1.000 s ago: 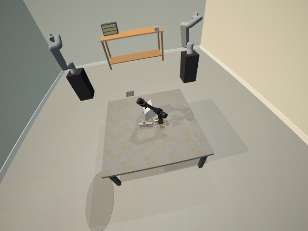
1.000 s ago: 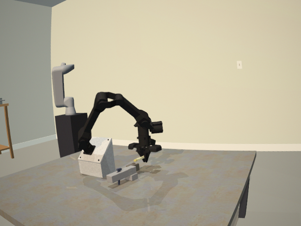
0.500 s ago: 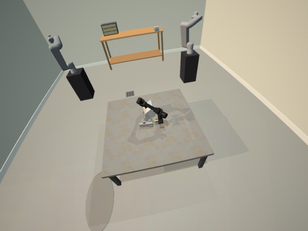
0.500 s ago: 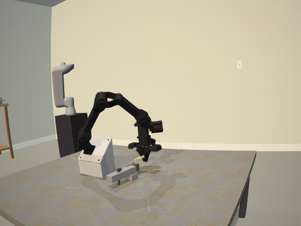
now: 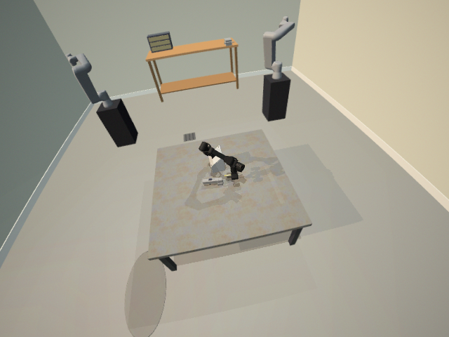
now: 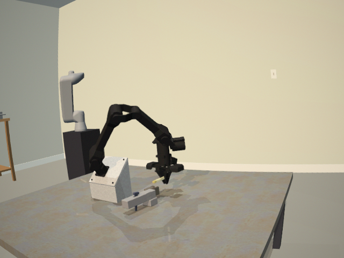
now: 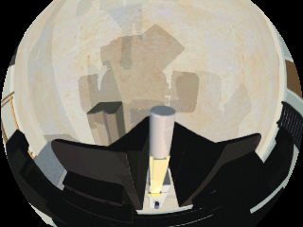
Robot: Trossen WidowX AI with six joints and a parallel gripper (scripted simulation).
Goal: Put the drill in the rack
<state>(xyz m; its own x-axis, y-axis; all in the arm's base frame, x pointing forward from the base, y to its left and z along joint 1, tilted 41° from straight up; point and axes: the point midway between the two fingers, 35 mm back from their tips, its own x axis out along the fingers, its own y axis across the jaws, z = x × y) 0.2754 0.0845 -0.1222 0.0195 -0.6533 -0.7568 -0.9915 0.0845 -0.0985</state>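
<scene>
My gripper tip is now 10 mm past the drill, 40 mm to the left of it and 30 mm below it. Also, from my gripper tip: grey block (20 mm behind, 200 mm to the right, 20 mm below); then dark blue key (20 mm behind, 230 mm to the right, 10 mm below).
</scene>
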